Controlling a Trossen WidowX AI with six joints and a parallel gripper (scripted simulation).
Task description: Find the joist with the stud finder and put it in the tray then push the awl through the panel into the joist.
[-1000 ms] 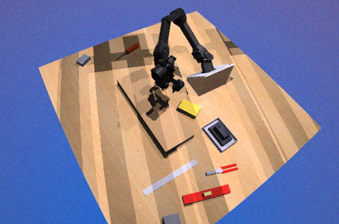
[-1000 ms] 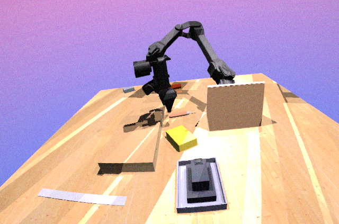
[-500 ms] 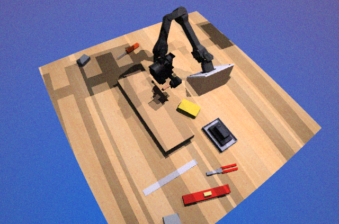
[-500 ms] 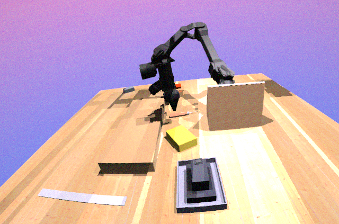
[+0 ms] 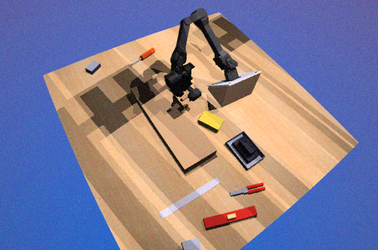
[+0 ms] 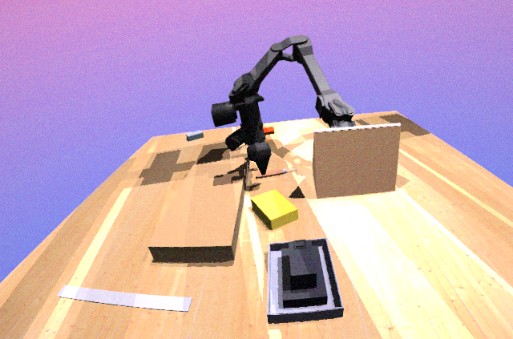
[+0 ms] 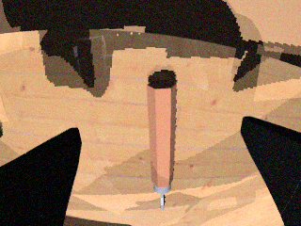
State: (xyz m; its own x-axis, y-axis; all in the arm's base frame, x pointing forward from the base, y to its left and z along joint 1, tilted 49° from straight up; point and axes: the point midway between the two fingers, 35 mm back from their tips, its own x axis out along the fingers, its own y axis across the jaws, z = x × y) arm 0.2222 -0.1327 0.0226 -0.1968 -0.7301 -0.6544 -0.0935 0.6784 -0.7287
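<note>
Right now the awl is 60 mm behind my gripper tip, 10 mm to the right of it and 20 mm below it. From my gripper tip the other things lie so: stud finder 60 mm behind, 400 mm to the left, 20 mm above; then grey tray 60 mm behind, 410 mm to the left, 20 mm below; then yellow block 20 mm behind, 200 mm to the left, 20 mm below.
</note>
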